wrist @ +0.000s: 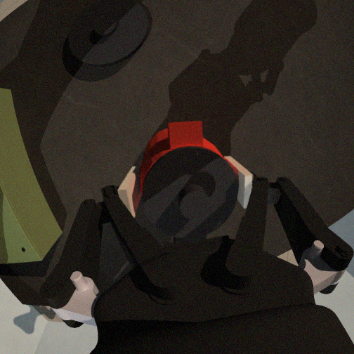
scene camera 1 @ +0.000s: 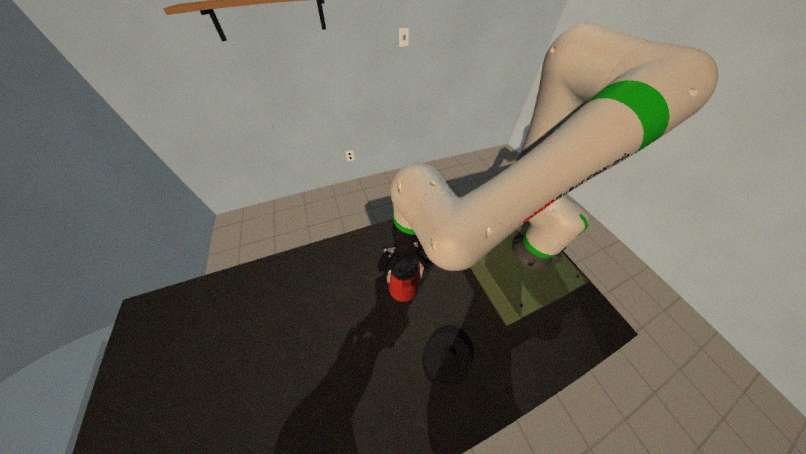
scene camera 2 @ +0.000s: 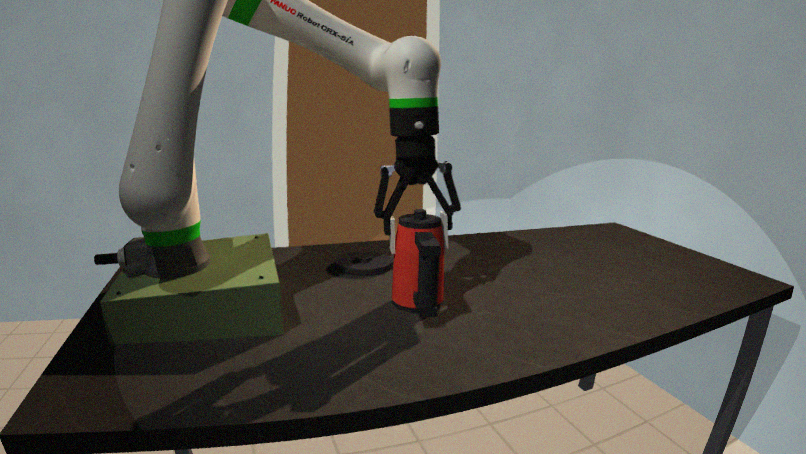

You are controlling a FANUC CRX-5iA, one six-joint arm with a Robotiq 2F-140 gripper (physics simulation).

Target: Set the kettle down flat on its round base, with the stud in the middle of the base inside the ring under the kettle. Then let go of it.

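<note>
The red kettle [scene camera 1: 402,289] [scene camera 2: 404,270] [wrist: 186,134] with black lid and black handle stands upright on the dark table, beside its base and apart from it. The handle faces scene camera 2. My gripper [scene camera 1: 404,272] [scene camera 2: 419,232] [wrist: 182,173] points straight down over the kettle, its two pale pads against opposite sides of the upper body; it is shut on the kettle. The round black base [scene camera 1: 438,367] [scene camera 2: 344,270] [wrist: 130,45] lies flat on the table, a small stud [scene camera 1: 452,350] [wrist: 102,32] in its middle. The ring under the kettle is hidden.
The green block [scene camera 2: 197,318] [wrist: 25,190] under the robot's foot stands on the dark table [scene camera 1: 225,338] [scene camera 2: 592,293], near the base. Shadows of arm and gripper fall across the table and partly over the base. Walls and a wall shelf [scene camera 1: 248,4] stand beyond.
</note>
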